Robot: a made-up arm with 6 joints. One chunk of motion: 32 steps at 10 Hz.
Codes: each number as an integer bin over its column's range. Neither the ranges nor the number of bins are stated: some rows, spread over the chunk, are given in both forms.
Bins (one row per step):
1: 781 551 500 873 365 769
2: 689 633 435 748 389 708
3: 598 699 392 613 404 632
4: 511 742 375 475 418 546
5: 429 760 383 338 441 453
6: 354 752 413 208 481 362
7: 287 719 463 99 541 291
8: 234 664 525 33 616 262
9: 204 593 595 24 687 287
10: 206 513 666 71 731 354
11: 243 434 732 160 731 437
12: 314 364 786 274 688 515
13: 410 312 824 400 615 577
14: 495 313 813 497 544 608
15: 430 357 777 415 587 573
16: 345 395 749 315 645 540
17: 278 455 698 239 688 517
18: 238 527 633 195 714 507
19: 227 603 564 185 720 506
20: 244 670 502 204 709 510
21: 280 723 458 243 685 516
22: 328 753 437 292 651 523
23: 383 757 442 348 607 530
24: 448 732 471 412 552 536
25: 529 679 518 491 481 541
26: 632 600 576 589 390 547
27: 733 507 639 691 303 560
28: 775 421 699 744 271 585
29: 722 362 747 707 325 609
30: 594 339 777 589 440 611
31: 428 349 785 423 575 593
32: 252 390 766 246 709 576
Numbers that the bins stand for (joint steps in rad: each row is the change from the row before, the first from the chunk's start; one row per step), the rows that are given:
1: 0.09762 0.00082 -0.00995 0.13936 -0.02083 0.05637
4: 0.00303 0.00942 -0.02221 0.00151 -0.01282 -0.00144
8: -0.09402 0.00591 -0.00750 -0.15157 0.01711 -0.07507
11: -0.09086 -0.00445 0.01281 -0.10758 0.03449 -0.02970
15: -0.02535 -0.00792 0.01722 -0.01927 0.01273 0.00556
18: -0.09262 -0.00026 0.00310 -0.09546 0.03192 -0.01156
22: -0.06109 0.00992 -0.01613 -0.06187 0.02240 -0.00741
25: 0.00934 0.00659 -0.00819 0.00706 -0.00330 -0.00274
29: 0.07695 -0.00769 0.01428 0.08187 -0.02688 0.01489
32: -0.08771 -0.00643 0.01614 -0.07780 0.03117 0.00633
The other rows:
2: 0.06539 0.00451 -0.01633 0.09607 -0.01720 0.04056
3: 0.03351 0.00749 -0.02055 0.04931 -0.01493 0.02085
5: -0.02570 0.01023 -0.02143 -0.04593 -0.00934 -0.02556
6: -0.05198 0.00987 -0.01849 -0.09096 -0.00330 -0.04915
7: -0.07545 0.00839 -0.01358 -0.12871 0.00577 -0.06756
9: -0.10453 0.00271 -0.00063 -0.15469 0.02784 -0.06859
10: -0.10383 -0.00089 0.00633 -0.13841 0.03449 -0.05122
12: -0.06599 -0.00760 0.01811 -0.06810 0.02799 -0.00948
13: -0.03236 -0.00995 0.02183 -0.02446 0.01696 0.00659
14: -0.00258 -0.00990 0.02075 0.00913 0.00623 0.01463
16: -0.05513 -0.00621 0.01448 -0.05390 0.02149 -0.00300
17: -0.07860 -0.00350 0.00947 -0.08022 0.02799 -0.00896
19: -0.09647 0.00316 -0.00367 -0.09893 0.03283 -0.01181
20: -0.09051 0.00618 -0.00975 -0.09235 0.03117 -0.01078
21: -0.07790 0.00857 -0.01407 -0.07884 0.02754 -0.00922
23: -0.04182 0.01010 -0.01564 -0.04247 0.01575 -0.00559
24: -0.01904 0.00897 -0.01280 -0.02031 0.00744 -0.00404
26: 0.04542 0.00303 -0.00250 0.04100 -0.01705 -0.00119
27: 0.08081 -0.00116 0.00368 0.07633 -0.03020 0.00219
28: 0.09552 -0.00504 0.00957 0.09468 -0.03504 0.00867
30: 0.03211 -0.00873 0.01722 0.04100 -0.00949 0.01541
31: -0.02605 -0.00828 0.01801 -0.01650 0.01091 0.01074

